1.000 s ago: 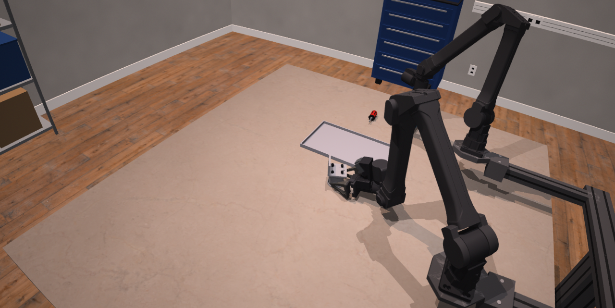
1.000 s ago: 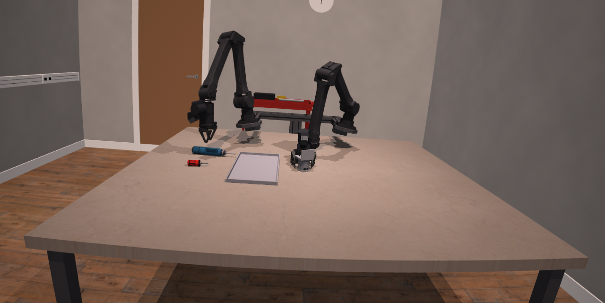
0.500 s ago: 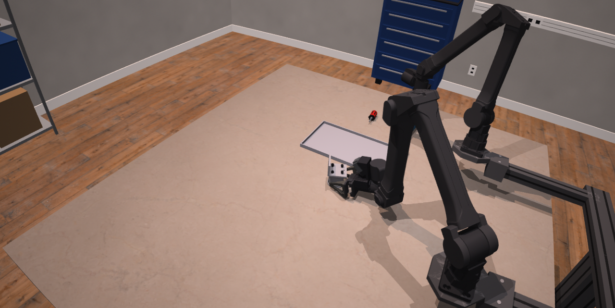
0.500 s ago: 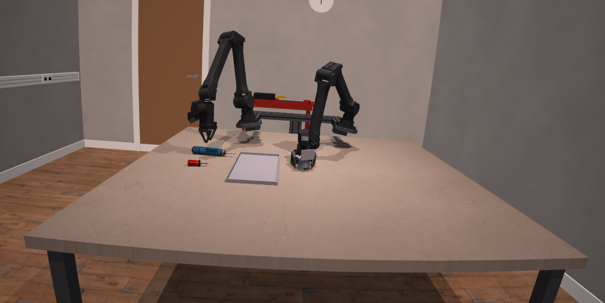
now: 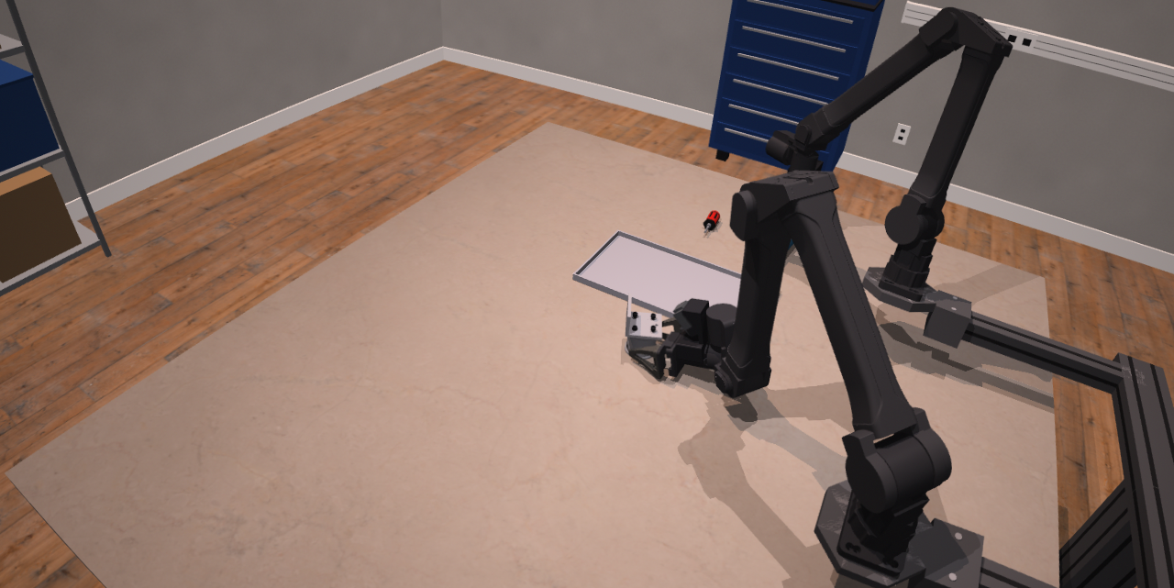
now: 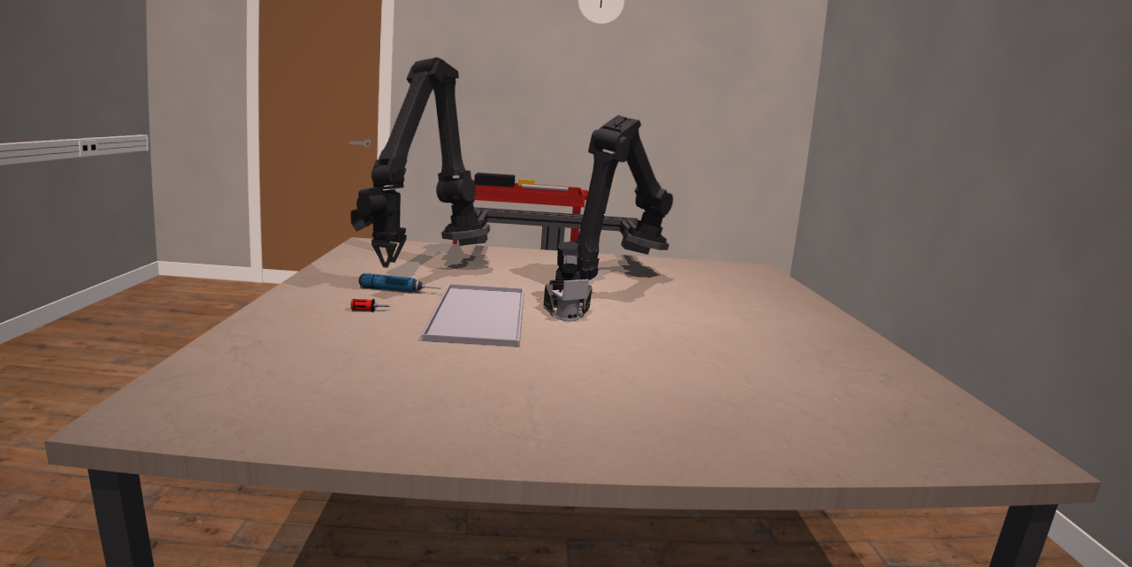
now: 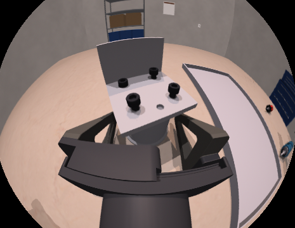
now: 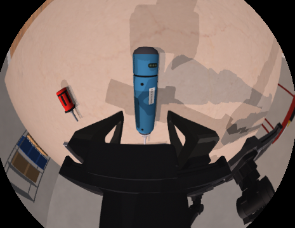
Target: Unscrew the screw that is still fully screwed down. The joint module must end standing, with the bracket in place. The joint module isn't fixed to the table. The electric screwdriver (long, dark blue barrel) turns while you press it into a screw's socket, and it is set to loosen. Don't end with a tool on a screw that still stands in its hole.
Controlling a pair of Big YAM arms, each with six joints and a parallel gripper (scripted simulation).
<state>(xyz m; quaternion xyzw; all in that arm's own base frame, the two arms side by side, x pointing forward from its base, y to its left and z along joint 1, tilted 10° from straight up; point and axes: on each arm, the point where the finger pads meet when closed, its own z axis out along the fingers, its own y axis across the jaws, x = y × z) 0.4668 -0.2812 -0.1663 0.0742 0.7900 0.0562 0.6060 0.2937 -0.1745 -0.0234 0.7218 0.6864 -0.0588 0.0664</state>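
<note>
My left hand is 1 cm below the joint module. Also, from my left hand: flat grey tray: 23 cm to the right, 2 cm below; then red-handled screwdriver: 51 cm to the right, 1 cm below; then grey l-shaped bracket: 5 cm above.
</note>
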